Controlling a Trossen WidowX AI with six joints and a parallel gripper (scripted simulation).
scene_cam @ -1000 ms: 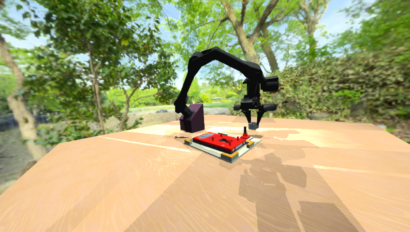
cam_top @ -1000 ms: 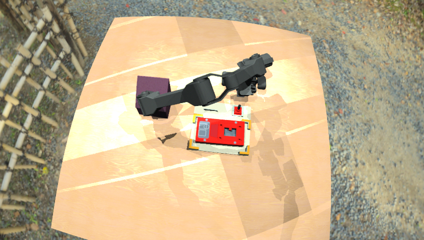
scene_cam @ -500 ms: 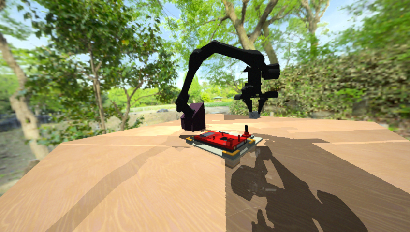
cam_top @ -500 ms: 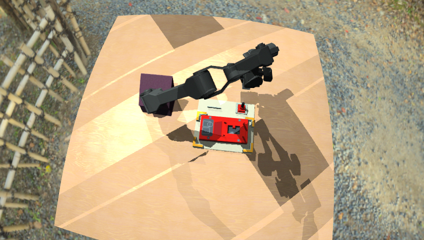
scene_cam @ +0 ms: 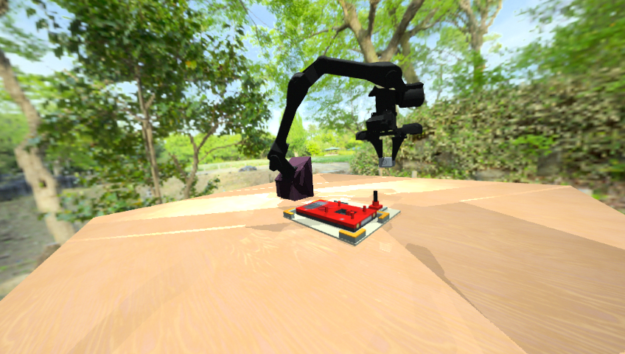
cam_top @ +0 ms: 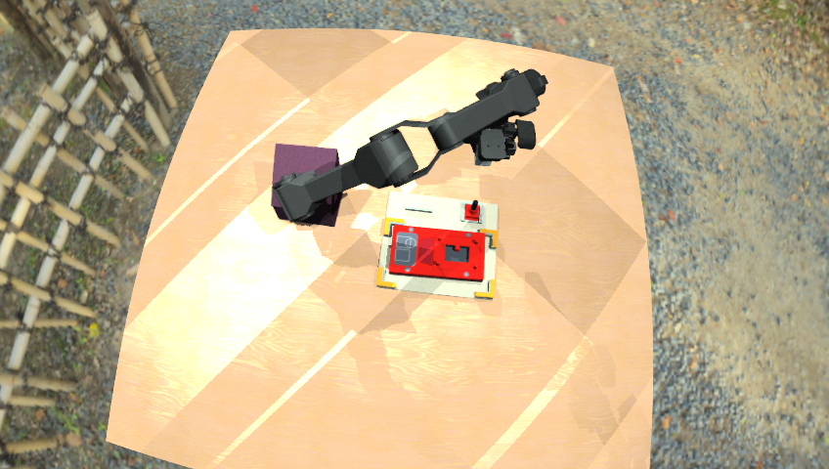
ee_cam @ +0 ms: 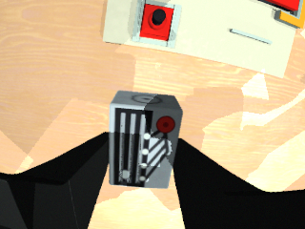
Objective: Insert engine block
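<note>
My gripper tip is now 8 cm to the left of the black upright peg and 11 cm above it. From my gripper tip the other things lie so: grey engine block 1 cm below.
</note>
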